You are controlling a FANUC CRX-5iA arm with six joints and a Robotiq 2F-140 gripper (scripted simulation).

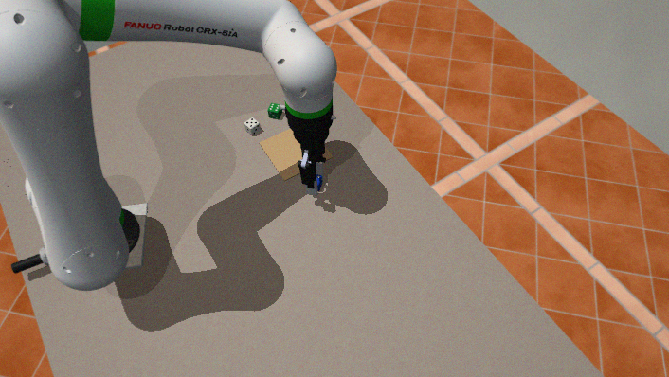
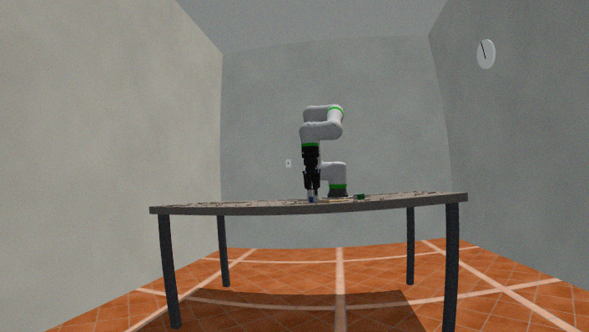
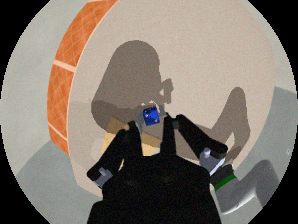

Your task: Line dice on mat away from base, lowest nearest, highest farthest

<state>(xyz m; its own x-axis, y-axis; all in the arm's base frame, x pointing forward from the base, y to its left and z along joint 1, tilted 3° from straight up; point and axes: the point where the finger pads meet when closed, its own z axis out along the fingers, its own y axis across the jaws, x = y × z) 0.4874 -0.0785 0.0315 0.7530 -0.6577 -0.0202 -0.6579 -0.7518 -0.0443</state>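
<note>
The blue die lies 2 cm below my hand. From my hand the other things lie so: green die: 26 cm to the left, 2 cm below; then tan mat: 12 cm to the left, 3 cm below; then white die: 7 cm behind, 23 cm to the left, 2 cm below.
</note>
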